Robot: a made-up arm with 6 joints. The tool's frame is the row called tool. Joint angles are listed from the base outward. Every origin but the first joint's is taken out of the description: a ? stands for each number. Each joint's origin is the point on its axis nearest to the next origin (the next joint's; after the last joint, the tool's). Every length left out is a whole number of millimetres.
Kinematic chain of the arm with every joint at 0, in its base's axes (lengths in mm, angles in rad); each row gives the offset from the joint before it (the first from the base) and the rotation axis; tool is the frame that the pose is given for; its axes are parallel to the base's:
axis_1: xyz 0 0 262 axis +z
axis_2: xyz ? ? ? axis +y
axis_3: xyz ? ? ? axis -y
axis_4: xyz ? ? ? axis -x
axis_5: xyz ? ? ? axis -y
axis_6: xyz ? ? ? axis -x
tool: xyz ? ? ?
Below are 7 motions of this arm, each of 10 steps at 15 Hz.
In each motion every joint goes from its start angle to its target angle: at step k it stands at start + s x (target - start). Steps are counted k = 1, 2, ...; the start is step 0. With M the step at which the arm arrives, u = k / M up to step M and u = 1 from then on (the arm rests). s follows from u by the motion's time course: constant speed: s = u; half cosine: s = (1 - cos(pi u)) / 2; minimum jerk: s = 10 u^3 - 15 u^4 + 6 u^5.
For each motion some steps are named. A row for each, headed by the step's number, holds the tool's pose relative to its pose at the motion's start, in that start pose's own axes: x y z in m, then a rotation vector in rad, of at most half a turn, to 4 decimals.
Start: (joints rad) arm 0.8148 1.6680 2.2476 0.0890 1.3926 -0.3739
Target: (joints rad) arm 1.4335 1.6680 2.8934 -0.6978 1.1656 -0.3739
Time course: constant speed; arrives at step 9
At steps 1, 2, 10:
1: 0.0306 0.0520 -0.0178 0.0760 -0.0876 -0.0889
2: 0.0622 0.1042 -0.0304 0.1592 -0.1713 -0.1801
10: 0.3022 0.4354 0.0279 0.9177 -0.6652 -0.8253

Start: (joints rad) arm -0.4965 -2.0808 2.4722 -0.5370 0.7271 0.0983
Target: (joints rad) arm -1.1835 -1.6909 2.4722 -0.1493 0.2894 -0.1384
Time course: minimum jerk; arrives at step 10
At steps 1, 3, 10:
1: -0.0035 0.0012 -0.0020 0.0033 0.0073 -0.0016
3: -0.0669 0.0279 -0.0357 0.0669 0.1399 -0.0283
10: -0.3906 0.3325 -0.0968 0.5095 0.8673 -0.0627

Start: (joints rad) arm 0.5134 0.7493 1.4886 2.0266 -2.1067 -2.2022
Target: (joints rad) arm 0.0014 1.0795 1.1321 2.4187 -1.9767 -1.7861
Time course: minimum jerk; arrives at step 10
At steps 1, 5, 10:
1: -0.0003 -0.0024 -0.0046 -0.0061 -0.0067 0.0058
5: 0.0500 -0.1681 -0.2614 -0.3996 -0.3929 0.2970
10: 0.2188 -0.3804 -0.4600 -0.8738 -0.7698 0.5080

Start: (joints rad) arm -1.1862 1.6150 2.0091 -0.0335 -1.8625 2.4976
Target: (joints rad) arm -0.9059 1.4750 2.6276 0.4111 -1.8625 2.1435
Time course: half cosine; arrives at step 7
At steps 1, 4, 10:
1: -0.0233 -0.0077 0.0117 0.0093 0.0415 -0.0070
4: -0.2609 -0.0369 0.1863 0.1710 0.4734 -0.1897
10: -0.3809 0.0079 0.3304 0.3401 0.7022 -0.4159

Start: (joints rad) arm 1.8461 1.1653 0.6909 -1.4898 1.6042 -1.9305
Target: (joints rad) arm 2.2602 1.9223 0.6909 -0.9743 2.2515 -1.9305
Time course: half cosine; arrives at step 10
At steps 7, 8, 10:
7: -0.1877 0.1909 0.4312 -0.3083 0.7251 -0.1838
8: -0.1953 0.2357 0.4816 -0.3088 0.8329 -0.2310
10: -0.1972 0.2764 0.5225 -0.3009 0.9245 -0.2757

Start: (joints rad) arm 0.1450 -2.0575 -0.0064 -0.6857 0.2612 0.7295
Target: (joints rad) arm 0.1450 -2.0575 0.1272 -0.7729 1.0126 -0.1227
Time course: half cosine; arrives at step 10
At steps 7, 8, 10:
7: 0.0138 0.0042 0.0488 0.7476 -0.6490 -0.2422
8: 0.0154 0.0047 0.0557 0.8443 -0.7550 -0.2463
10: 0.0166 0.0052 0.0617 0.9251 -0.8491 -0.2436

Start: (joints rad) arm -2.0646 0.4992 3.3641 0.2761 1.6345 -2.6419
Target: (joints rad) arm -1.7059 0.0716 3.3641 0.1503 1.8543 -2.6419
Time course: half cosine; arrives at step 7
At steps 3, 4, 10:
3: 0.0468 0.0402 0.0723 -0.1813 0.1588 0.1513
4: 0.0751 0.0745 0.1092 -0.2855 0.2599 0.2237
10: 0.1265 0.1513 0.1615 -0.4647 0.4533 0.3240

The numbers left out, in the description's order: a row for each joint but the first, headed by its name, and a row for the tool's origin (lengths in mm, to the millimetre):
axis_2: 0 0 0
axis_3: 0 0 423
axis_4: 524 0 0
axis_5: 0 -105 0
axis_6: 0 0 0
tool: 0 0 0

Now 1 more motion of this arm.
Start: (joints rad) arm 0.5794 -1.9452 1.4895 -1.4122 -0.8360 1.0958
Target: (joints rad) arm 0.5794 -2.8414 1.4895 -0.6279 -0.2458 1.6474
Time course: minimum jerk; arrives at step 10
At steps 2, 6, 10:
2: -0.0078 0.0133 0.0479 -0.1003 -0.0208 -0.0383
6: -0.2015 0.2675 0.4913 -1.1254 -0.3332 -0.5879
10: -0.3665 0.4576 0.6305 -1.5627 -0.5331 -0.9913

